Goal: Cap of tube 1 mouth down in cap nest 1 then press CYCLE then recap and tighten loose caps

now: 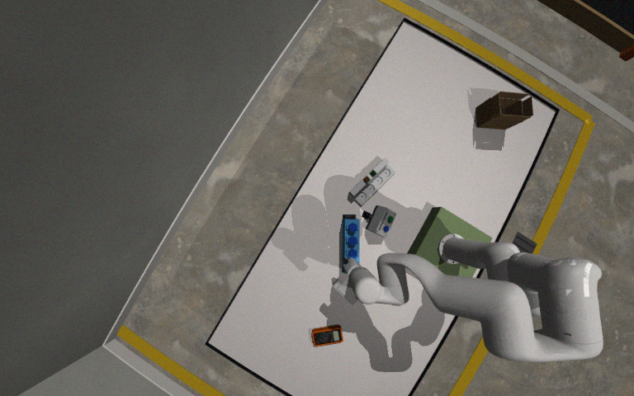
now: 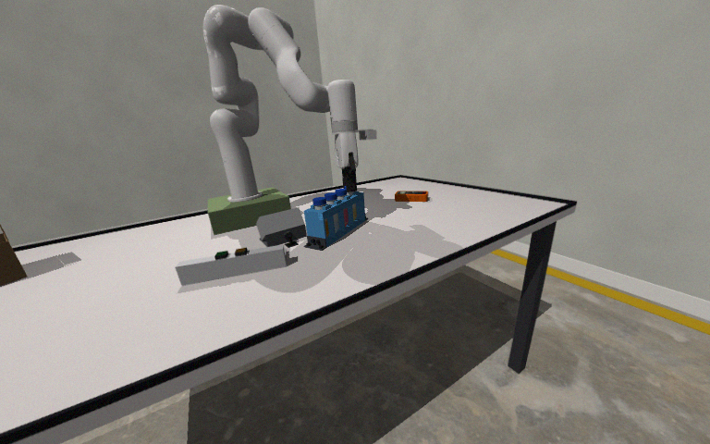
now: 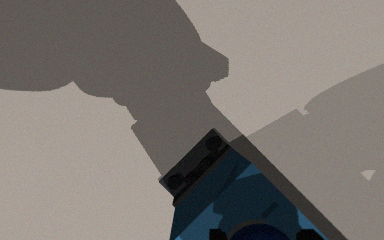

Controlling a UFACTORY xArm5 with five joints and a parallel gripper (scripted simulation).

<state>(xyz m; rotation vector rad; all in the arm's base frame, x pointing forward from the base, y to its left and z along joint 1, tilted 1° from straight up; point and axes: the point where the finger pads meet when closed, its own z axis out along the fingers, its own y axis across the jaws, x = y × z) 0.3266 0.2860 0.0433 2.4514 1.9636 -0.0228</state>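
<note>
My hand is 10 mm above the blue cap. From my hand the other things lie so: green key (250 mm to the right, 60 mm below, 40 mm behind); grey key housing (230 mm to the right, 80 mm below, 30 mm behind); blue key (210 mm to the right, 60 mm below, 50 mm behind).
</note>
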